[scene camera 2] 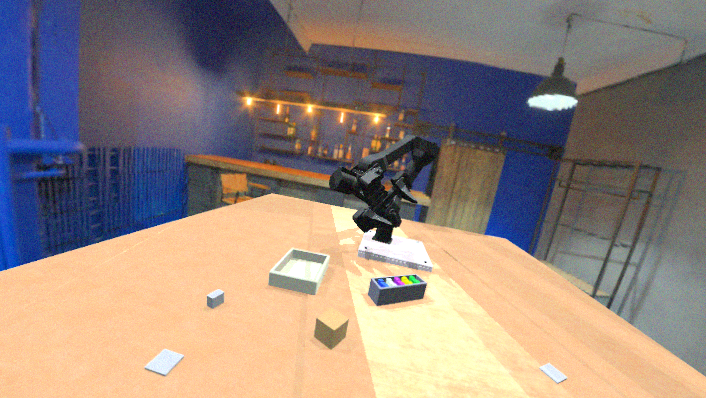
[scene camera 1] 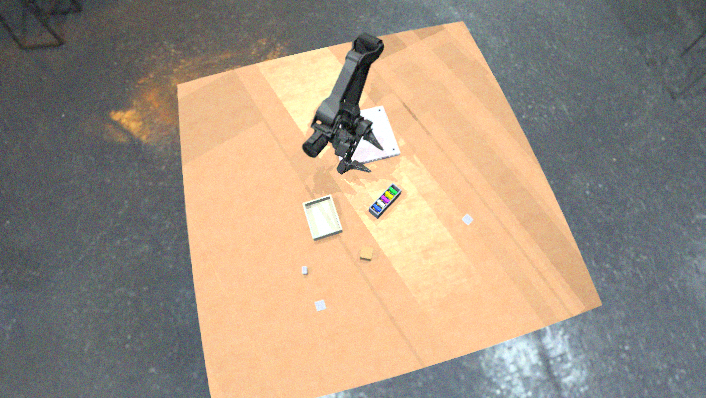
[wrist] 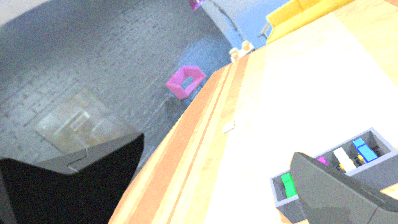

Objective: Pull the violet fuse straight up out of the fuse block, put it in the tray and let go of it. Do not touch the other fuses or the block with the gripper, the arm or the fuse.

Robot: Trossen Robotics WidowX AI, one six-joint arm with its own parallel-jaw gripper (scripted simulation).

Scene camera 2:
gripper: 405, 213
brown cube: 331, 326
pale tray: 302, 271
